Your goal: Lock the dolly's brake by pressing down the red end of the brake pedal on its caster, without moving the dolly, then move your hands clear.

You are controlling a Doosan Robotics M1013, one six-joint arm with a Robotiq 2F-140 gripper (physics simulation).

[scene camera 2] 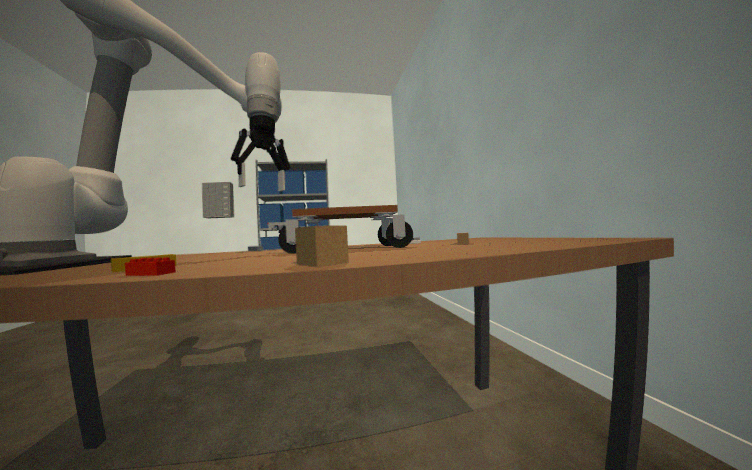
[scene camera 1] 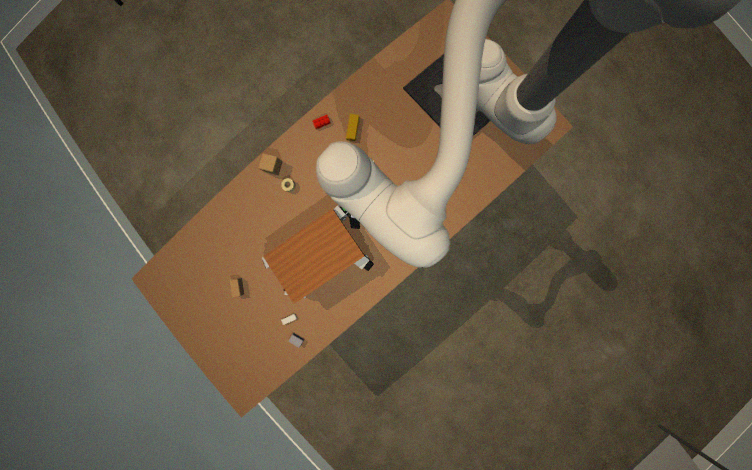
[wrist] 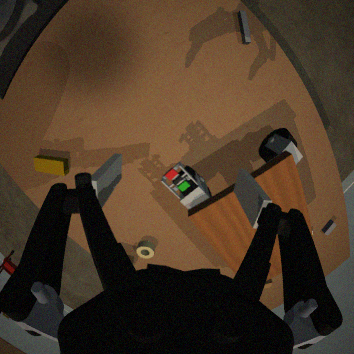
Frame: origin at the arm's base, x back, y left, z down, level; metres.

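Seen in the pictures: gripper, fingertip midpoint: (scene camera 2: 263,188) (wrist: 179,172); arm's base, origin of the base link: (scene camera 2: 38,262) (wrist: 11,16).
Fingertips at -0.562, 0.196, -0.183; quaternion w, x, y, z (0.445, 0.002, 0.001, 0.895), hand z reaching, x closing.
Observation:
Offsets run from my fingertips to a thing's middle, as dx, dy, dz. "*": to the spot under its first point.
The dolly (scene camera 1: 316,254) (scene camera 2: 344,211) (wrist: 220,227), a wood-topped board on casters, stands upright on the table. Its brake caster {-0.095, -0.022, +0.124} (scene camera 1: 339,212) (wrist: 196,199) is at the corner nearest the arm's wrist. In the wrist view, the brake pedal's red end {* -0.036, -0.034, +0.108} (wrist: 172,174) is on the outer side, away from the board, and its green end {* -0.066, -0.027, +0.110} (wrist: 184,186) is nearer the board. The pedal's tilt cannot be told. My gripper (scene camera 2: 261,180) (wrist: 179,172) is open and empty, high above the caster and apart from the dolly. The arm hides it in the overhead view.
A yellow brick {+0.115, -0.305, +0.186} (scene camera 1: 352,127) (wrist: 51,165), a red brick {+0.019, -0.392, +0.185} (scene camera 1: 321,121) (scene camera 2: 149,266), a wooden block {-0.239, -0.336, +0.167} (scene camera 1: 270,163) (scene camera 2: 321,245) and a pale ring {-0.219, -0.233, +0.185} (scene camera 1: 282,185) lie on one side of the dolly. A small wooden block {-0.602, +0.016, +0.180} (scene camera 1: 236,287), a white block {-0.481, +0.228, +0.191} (scene camera 1: 288,319) and a grey block {-0.496, +0.315, +0.187} (scene camera 1: 296,340) lie beyond it.

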